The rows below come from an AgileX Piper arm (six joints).
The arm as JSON. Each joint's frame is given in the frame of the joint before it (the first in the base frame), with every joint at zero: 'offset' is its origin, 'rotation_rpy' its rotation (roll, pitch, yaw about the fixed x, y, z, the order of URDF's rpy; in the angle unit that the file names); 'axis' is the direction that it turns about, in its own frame. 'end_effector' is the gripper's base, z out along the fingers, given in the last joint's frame.
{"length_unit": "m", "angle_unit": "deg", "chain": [
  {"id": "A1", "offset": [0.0, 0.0, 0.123], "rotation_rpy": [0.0, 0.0, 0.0], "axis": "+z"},
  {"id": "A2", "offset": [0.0, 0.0, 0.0], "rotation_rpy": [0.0, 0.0, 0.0], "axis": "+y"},
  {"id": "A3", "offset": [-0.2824, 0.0, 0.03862], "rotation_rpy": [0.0, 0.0, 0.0], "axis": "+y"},
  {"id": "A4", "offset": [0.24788, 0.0, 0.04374], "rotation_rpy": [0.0, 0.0, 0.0], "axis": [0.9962, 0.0, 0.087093]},
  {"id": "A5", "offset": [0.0, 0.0, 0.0], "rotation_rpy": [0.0, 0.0, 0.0], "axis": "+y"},
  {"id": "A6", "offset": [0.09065, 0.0, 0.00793], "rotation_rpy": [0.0, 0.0, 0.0], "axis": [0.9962, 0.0, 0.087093]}
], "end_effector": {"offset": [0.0, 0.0, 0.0], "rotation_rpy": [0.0, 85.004, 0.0]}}
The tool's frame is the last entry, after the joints.
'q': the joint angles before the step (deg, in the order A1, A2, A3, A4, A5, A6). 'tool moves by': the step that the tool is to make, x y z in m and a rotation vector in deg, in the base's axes. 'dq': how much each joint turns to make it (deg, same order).
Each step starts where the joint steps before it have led.
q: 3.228, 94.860, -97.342, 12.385, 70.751, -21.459
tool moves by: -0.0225, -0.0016, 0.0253, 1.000, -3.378, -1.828
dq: -0.010, -4.706, 0.407, -0.220, 0.440, 2.188
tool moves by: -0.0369, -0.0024, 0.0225, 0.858, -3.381, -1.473
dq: 0.011, -7.310, 3.298, -0.277, 0.242, 1.782
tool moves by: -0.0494, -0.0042, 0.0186, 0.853, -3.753, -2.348
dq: -0.004, -9.527, 5.006, -0.959, 0.231, 2.659
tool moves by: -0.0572, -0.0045, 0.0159, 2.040, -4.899, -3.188
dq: -0.003, -10.701, 4.678, -0.873, 0.339, 3.942
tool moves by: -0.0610, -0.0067, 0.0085, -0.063, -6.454, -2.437
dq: 0.029, -11.373, 4.374, -2.238, 0.252, 2.090
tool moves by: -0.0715, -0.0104, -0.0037, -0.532, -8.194, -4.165
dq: 0.042, -13.819, 5.153, -4.234, 0.239, 2.890
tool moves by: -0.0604, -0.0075, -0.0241, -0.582, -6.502, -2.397
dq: -0.033, -13.557, 6.553, -2.662, 0.507, 1.044
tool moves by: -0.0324, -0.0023, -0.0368, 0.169, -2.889, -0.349
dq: -0.025, -10.829, 7.937, -0.311, -0.005, 0.220
